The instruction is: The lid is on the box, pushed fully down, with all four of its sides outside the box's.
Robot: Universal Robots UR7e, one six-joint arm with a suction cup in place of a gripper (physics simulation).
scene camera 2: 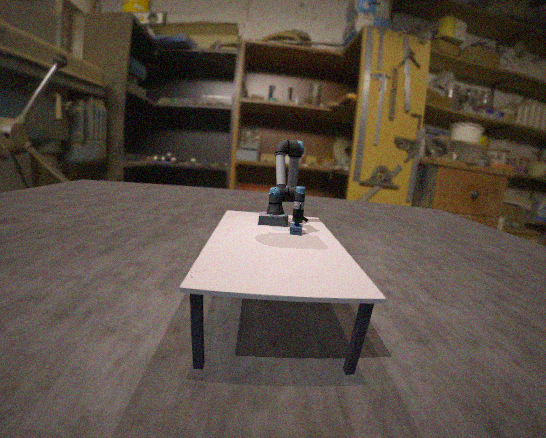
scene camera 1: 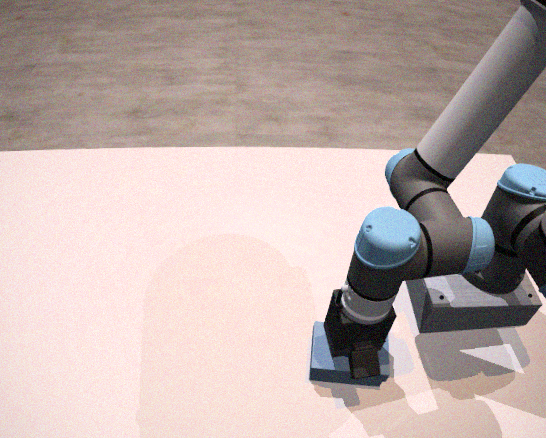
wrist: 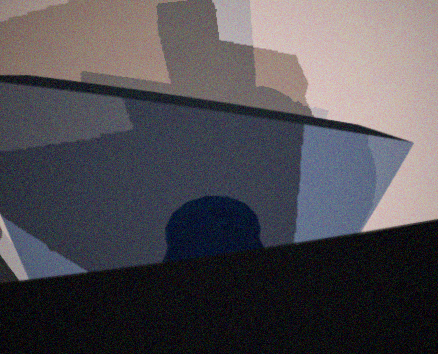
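Where they show: hand, its tool point: [scene camera 2: 296,227] [wrist: 212,214]; arm's base, origin of its link: [scene camera 2: 275,213].
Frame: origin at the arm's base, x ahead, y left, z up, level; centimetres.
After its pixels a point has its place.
Note:
The blue lid [scene camera 1: 321,347] @[x 32.8, y 21.1, z -1.7 cm] [scene camera 2: 296,228] @[x 34.2, y 20.8, z -2.3 cm] [wrist: 332,185] @[x 32.1, y 23.2, z -1.7 cm] lies with its flat top up, low over the table, and looks level. Its dark front side shows in scene camera 1 as a shallow band close to the table surface. My suction gripper [scene camera 1: 357,332] [wrist: 214,230] is above the lid, its dark blue cup against the top face, holding it by suction; the cup's contact is partly hidden by the black gripper body. No separate box wall can be made out below the lid's sides. The far sides are hidden, so how the lid and box fit there cannot be seen.
The pale table [scene camera 1: 75,260] @[x 84.2, y 6.2, z -7.4 cm] [scene camera 2: 270,270] @[x 103.5, y 11.3, z -7.4 cm] carries the arm's grey base block [scene camera 1: 470,317] @[x 4.5, y 11.3, z -2.6 cm] [scene camera 2: 272,219] @[x 15.7, y 0.0, z -2.1 cm], which stands right of the lid in scene camera 1. The arm's shadows fall around the lid. Shelves and a yellow tool board [scene camera 2: 390,120] stand far behind the table.

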